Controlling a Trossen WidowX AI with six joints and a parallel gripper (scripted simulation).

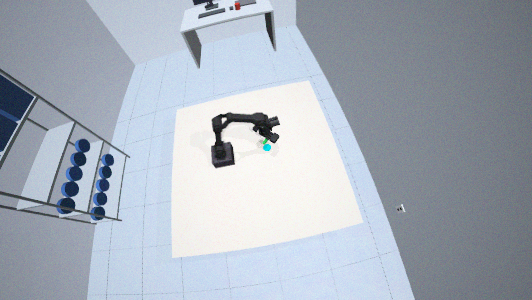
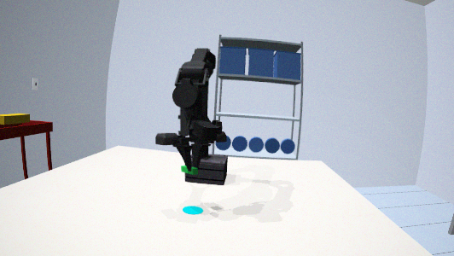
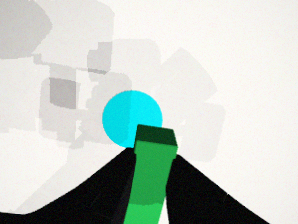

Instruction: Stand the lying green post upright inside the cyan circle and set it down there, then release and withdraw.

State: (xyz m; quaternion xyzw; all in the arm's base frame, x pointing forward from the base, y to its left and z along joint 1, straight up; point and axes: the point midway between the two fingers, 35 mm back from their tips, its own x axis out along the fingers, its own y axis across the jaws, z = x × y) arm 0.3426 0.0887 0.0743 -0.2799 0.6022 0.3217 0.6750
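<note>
My gripper tip is 130 mm above the cyan circle, 20 mm past it and 10 mm to the left of it. Also, from my gripper tip: green post: 20 mm to the right, 10 mm behind.
</note>
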